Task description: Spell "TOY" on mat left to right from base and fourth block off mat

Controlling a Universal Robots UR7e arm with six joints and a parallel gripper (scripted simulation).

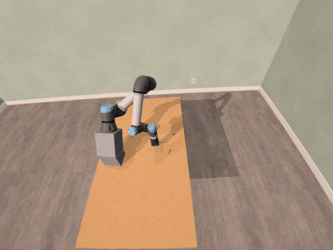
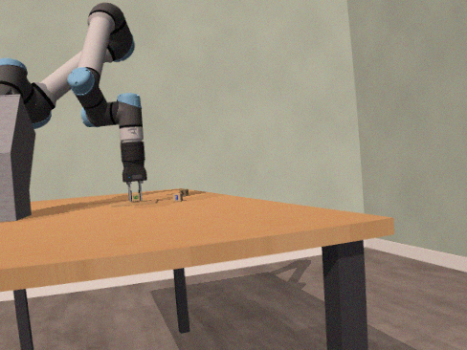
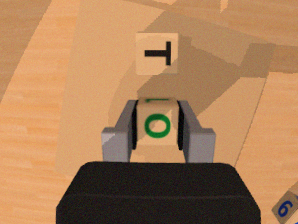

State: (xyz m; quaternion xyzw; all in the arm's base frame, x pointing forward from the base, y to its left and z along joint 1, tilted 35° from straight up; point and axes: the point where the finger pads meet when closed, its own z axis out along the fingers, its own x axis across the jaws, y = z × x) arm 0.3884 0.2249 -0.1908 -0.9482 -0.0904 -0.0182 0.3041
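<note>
My hand is 10 mm above the O block. Also, from my hand: Y block 140 mm ahead, 60 mm to the right, 10 mm below; T block 40 mm to the left, 10 mm below, 10 mm behind; tan mat 20 mm below.
</note>
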